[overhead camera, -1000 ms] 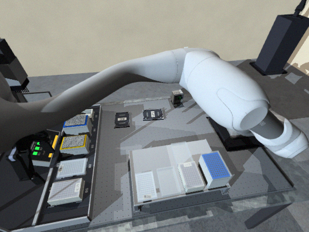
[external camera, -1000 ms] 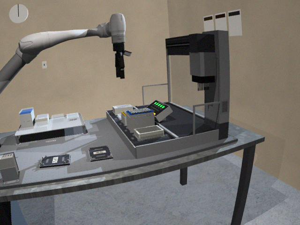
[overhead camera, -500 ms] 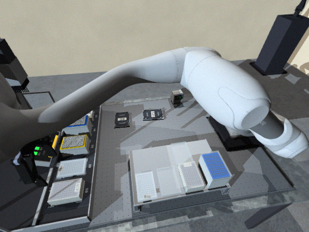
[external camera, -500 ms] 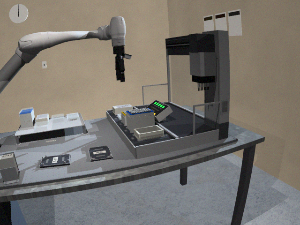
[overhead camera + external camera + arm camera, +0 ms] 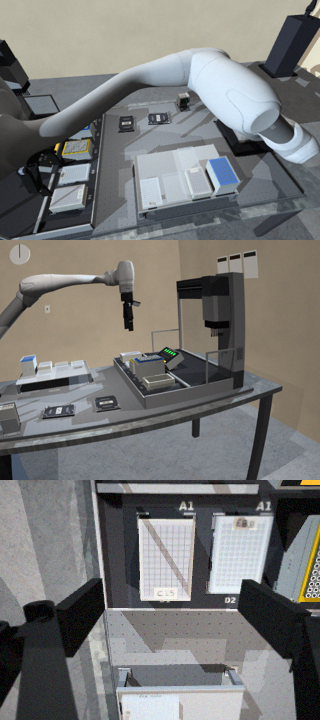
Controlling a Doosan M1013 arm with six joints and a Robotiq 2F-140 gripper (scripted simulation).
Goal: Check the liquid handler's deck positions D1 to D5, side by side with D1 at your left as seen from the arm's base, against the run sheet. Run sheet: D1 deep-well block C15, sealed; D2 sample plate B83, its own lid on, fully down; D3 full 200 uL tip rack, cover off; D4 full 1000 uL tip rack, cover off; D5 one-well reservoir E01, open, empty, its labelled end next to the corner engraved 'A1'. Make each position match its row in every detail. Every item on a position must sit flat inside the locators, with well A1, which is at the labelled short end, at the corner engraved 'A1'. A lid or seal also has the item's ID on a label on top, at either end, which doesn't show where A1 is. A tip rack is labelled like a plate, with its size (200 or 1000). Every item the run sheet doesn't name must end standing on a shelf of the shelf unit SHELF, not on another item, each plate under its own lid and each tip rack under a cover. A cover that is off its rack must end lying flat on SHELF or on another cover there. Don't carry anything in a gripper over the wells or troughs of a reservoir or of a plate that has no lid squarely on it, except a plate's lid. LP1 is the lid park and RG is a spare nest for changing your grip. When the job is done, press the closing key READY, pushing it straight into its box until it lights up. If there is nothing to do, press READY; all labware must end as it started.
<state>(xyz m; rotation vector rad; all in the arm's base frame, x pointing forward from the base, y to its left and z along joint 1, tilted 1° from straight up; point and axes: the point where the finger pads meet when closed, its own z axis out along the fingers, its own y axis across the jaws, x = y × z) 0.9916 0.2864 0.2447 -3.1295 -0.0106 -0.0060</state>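
My hand is 190 mm above the deep-well block C15. The rest, counted from my hand: yellow rack 10 mm ahead, 240 mm to the right, 170 mm below; clear cover 460 mm behind, 20 mm to the left, 190 mm below; blue-rimmed tip rack 10 mm ahead, 370 mm to the right, 150 mm below.
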